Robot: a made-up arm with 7 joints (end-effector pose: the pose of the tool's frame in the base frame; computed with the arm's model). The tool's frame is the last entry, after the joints. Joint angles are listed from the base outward.
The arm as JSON. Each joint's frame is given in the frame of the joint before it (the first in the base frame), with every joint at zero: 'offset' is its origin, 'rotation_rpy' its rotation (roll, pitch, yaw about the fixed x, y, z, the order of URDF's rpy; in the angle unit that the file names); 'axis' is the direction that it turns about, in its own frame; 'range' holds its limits. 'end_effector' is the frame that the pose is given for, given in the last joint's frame.
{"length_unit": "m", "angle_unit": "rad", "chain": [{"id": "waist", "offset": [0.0, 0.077, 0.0], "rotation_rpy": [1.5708, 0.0, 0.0], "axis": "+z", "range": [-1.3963, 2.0]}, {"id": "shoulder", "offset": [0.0, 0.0, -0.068], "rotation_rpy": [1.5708, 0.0, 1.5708], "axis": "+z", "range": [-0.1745, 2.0]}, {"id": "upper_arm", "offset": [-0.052, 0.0, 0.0], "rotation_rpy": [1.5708, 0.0, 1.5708], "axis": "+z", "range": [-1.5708, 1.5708]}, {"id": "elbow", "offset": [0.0, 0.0, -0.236], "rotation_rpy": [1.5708, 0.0, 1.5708], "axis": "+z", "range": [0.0, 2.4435]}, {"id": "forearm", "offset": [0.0, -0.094, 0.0], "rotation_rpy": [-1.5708, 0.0, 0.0], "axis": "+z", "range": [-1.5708, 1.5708]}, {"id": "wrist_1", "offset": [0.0, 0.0, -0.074], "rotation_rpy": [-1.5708, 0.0, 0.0], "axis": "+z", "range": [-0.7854, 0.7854]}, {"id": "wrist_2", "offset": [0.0, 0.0, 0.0], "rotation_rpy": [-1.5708, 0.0, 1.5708], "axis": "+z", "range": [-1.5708, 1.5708]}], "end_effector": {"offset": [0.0, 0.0, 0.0], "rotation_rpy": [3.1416, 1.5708, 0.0]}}
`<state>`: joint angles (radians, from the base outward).
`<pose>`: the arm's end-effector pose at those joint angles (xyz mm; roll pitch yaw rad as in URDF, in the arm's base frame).
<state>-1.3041 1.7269 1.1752 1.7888 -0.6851 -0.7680 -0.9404</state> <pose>198.6 370.1 -11.3 1.8929 0.3703 -2.8735</pose>
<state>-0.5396 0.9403 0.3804 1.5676 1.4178 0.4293 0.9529</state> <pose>72.3 414.8 -182.9 -1.5260 -0.8146 0.7592</pose>
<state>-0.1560 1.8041 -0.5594 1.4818 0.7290 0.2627 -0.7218</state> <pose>137.6 460.3 -38.2 1.5544 -0.1055 -0.8730</pose>
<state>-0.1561 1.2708 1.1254 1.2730 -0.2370 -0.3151 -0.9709</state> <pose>74.4 510.1 27.6 -2.8887 -0.1432 -1.3514</pose>
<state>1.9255 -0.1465 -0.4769 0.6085 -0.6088 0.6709 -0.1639</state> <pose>359.4 39.2 224.1 2.3978 -0.5834 -1.7862</pose>
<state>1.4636 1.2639 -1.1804 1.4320 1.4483 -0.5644 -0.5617</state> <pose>246.1 395.2 37.2 -2.6418 -0.7246 3.0448</pose>
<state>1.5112 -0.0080 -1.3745 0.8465 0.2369 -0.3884 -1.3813</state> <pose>399.1 18.4 0.8 -3.0634 -0.3349 -2.8663</pose>
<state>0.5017 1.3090 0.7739 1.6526 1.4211 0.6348 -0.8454</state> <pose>84.8 440.2 94.5 -2.1168 -0.9218 2.9920</pose>
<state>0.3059 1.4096 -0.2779 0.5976 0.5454 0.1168 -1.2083</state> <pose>115.0 562.2 -62.4 2.5553 -0.6328 -0.4226</pose>
